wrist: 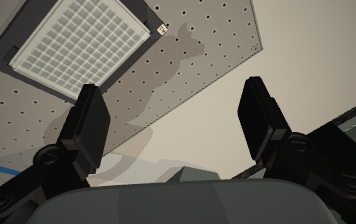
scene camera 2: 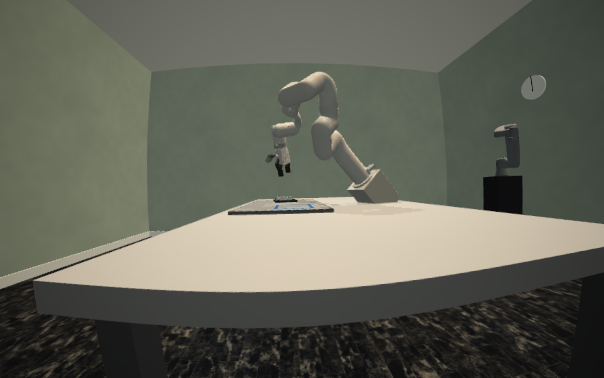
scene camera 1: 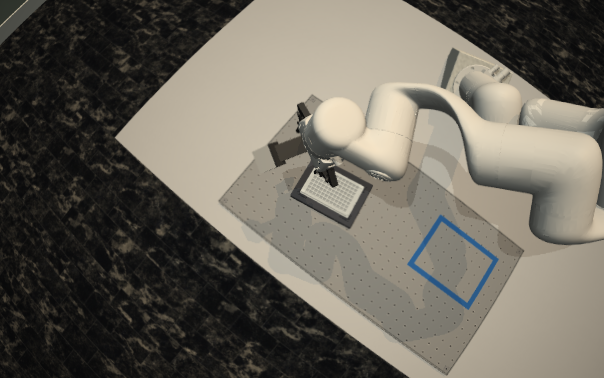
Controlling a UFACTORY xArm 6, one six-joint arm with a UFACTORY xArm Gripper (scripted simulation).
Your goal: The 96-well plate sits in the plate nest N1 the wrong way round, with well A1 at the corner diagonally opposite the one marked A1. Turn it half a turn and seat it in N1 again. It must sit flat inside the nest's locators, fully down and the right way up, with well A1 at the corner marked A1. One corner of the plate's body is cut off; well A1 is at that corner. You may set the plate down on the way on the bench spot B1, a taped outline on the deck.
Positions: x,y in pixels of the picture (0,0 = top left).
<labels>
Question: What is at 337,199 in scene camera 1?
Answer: A 96-well plate.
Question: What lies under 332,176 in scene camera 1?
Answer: The gripper.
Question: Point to a dark plate nest N1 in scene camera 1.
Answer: At 309,202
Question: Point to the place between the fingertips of the gripper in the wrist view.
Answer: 173,97
</labels>
